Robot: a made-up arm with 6 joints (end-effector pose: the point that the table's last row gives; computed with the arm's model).
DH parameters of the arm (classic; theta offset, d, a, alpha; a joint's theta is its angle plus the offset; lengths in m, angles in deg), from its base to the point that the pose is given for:
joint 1: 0 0.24 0 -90
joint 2: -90 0 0.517 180
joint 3: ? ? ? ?
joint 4: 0 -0.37 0 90
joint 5: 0 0.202 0 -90
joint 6: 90 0 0 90
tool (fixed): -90 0 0 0
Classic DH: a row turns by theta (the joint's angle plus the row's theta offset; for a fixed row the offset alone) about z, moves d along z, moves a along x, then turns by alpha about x.
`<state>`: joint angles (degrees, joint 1 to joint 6).
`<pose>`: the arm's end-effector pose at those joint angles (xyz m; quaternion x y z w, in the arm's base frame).
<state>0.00 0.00 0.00 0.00 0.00 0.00</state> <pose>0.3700 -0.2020 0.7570 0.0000 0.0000 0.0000 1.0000</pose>
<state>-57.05 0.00 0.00 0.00 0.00 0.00</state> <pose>0.0317 -0.4204 0.7570 0.0000 0.0000 -0.4775 0.8786</pose>
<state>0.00 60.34 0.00 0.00 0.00 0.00</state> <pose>0.6324 -0.2020 0.1743 0.0000 0.5026 0.0000 0.8645</pose>
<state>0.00 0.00 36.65 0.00 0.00 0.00</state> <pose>0.2968 -0.2020 0.9779 0.0000 -0.3144 0.0000 0.9493</pose>
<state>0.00 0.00 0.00 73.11 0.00 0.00</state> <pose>0.3700 -0.0587 0.9503 -0.5956 0.0000 0.0000 0.8033</pose>
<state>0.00 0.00 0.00 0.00 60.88 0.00</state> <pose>0.3700 -0.2020 0.7570 0.0000 -0.5066 0.0000 0.8622</pose>
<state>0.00 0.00 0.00 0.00 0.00 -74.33</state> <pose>0.3700 -0.2020 0.7570 0.6041 0.0000 0.0000 0.7969</pose>
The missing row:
joint 3: 0 0 0 -90
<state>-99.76 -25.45 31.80 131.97 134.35 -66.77</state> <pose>0.1583 0.1233 1.0993 -0.4180 0.4574 0.1755 0.7650</pose>
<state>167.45 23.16 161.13 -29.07 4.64 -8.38</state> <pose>0.0440 0.1711 1.0360 -0.9056 -0.0230 -0.3328 0.2620</pose>
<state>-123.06 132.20 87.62 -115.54 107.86 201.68</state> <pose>-0.2099 -0.4822 -0.4968 -0.5249 -0.8351 0.1562 0.0521</pose>
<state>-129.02 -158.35 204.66 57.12 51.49 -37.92</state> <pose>-0.1921 -0.0629 -0.0517 -0.3540 0.0069 -0.6583 0.6643</pose>
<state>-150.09 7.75 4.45 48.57 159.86 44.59</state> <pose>-0.4548 -0.1074 0.8822 -0.9794 -0.1312 -0.1337 0.0749</pose>
